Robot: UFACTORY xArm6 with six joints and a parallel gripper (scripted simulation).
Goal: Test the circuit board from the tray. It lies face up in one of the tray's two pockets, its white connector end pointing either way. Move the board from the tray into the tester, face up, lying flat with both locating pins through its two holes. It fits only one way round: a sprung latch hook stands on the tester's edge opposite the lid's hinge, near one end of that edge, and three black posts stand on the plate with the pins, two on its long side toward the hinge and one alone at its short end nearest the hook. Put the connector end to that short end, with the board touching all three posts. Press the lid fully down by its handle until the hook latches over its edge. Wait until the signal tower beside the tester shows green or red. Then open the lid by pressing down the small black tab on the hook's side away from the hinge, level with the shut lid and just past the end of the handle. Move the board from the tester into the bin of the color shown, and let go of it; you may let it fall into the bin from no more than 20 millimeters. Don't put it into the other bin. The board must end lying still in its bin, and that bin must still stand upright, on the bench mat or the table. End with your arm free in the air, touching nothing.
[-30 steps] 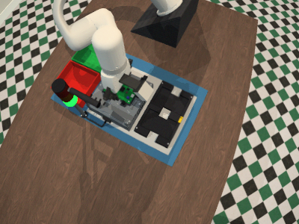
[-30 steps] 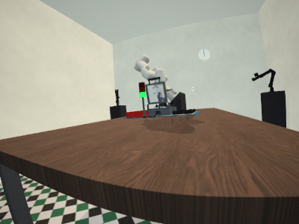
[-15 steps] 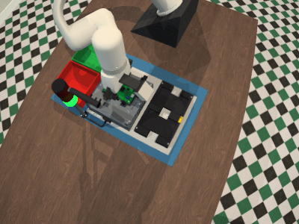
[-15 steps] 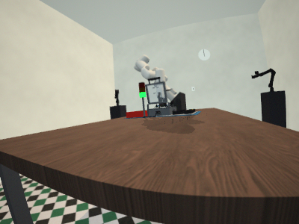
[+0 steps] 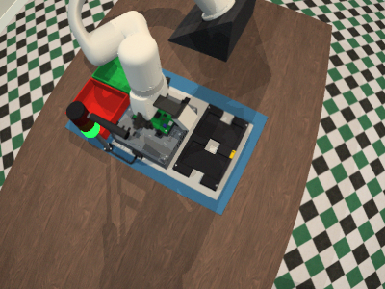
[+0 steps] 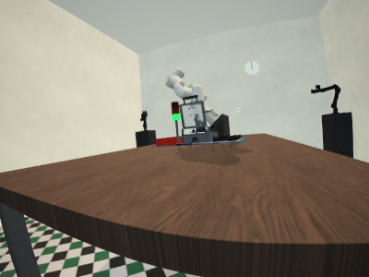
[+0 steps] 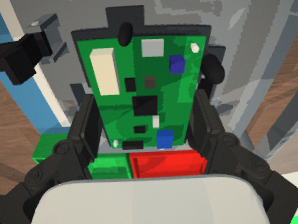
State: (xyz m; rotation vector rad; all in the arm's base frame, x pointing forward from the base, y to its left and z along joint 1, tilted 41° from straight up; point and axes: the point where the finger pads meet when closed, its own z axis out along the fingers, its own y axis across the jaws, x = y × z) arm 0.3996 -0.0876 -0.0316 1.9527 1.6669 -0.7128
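My gripper is now 1 cm above the green circuit board. Round my hand: black nest 1 cm ahead, 1 cm to the left, 1 cm below; clear lid 11 cm ahead, 1 cm to the right, 10 cm above; latch hook 5 cm behind, 7 cm to the left, 1 cm above.
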